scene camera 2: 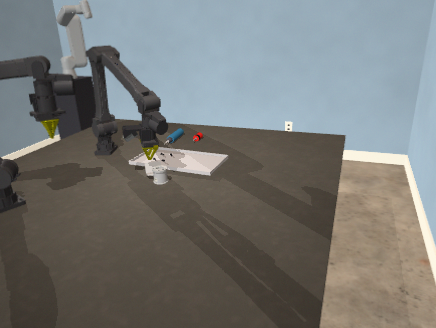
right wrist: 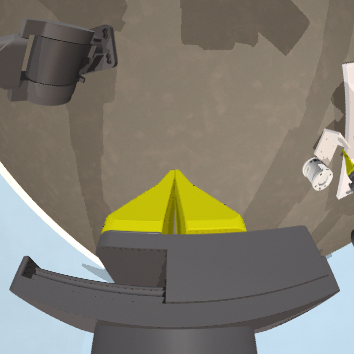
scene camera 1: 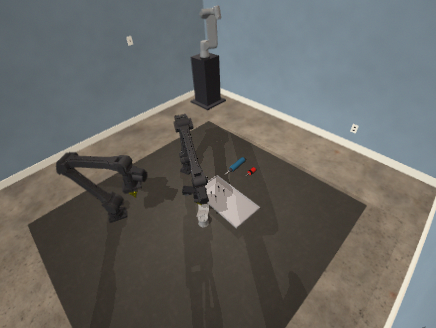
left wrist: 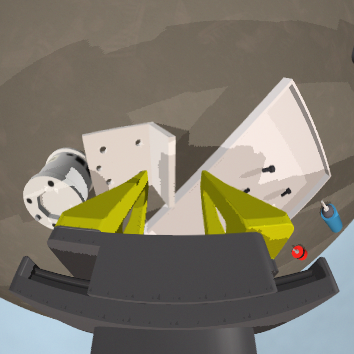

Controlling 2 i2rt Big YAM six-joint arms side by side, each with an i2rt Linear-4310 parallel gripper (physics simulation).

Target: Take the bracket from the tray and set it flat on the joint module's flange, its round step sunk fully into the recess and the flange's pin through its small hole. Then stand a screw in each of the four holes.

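Places are measured from the left arm's base along level axes (x ahead, y left, z up), in metres.
Pixels of known places: left gripper, fingertip midpoint: (scene camera 2: 149, 157) (right wrist: 348, 143) (left wrist: 173, 177); right gripper, fingertip midpoint: (scene camera 2: 52, 138) (right wrist: 174, 177) (scene camera 1: 135, 196); left arm's base at its link origin: (scene camera 2: 106, 151) (scene camera 1: 188, 168); right arm's base at its link origin: (scene camera 2: 5, 206) (right wrist: 86, 52) (scene camera 1: 118, 215).
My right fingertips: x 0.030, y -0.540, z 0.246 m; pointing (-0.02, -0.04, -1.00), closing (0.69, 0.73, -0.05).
For each thing: its top centre in the pictures, then the offset to it from my right fingertips. "spot": a spot on its surface instead. Level surfaces: height alone.
- joint module at its top centre: (left wrist: 50, 208) (right wrist: 323, 180) (scene camera 2: 159, 167) (scene camera 1: 202, 217) dz -0.182, dx +0.339, dy +0.163 m
- tray at its top centre: (left wrist: 223, 235) (scene camera 2: 179, 158) (scene camera 1: 225, 198) dz -0.230, dx +0.379, dy +0.393 m
- blue screwdriver-like tool at a spot on its surface: (left wrist: 331, 218) spot: dz -0.206, dx +0.290, dy +0.661 m
- red tool at its top centre: (left wrist: 300, 256) (scene camera 2: 196, 134) (scene camera 1: 250, 170) dz -0.212, dx +0.427, dy +0.698 m
- dark mat at its surface level: dz -0.246 m
The white L-shaped bracket (scene camera 1: 202, 208) (scene camera 2: 149, 170) (left wrist: 120, 156) (right wrist: 327, 143) is on the mat between the joint module (scene camera 1: 203, 220) (scene camera 2: 160, 176) (left wrist: 69, 172) (right wrist: 319, 175) and the tray (scene camera 1: 240, 210) (scene camera 2: 205, 162) (left wrist: 295, 135) (right wrist: 349, 90), off the flange. Its holed plate faces the left wrist camera; its other wall stands toward the tray. Black screws (scene camera 2: 171, 155) (left wrist: 269, 169) stand in the tray. My left gripper (scene camera 1: 200, 203) (scene camera 2: 150, 159) (left wrist: 173, 177) is partly open and empty, above the bracket's wall side. My right gripper (scene camera 1: 133, 195) (scene camera 2: 52, 138) (right wrist: 174, 177) is shut and empty, away from the bracket.
A blue screwdriver-like tool (scene camera 1: 237, 164) (scene camera 2: 175, 135) (left wrist: 331, 218) and a red tool (scene camera 1: 252, 171) (scene camera 2: 198, 136) (left wrist: 299, 252) lie beyond the tray on the dark mat (scene camera 1: 320, 210) (scene camera 2: 280, 200). A grey arm on a black pedestal (scene camera 1: 206, 80) stands in the corner.
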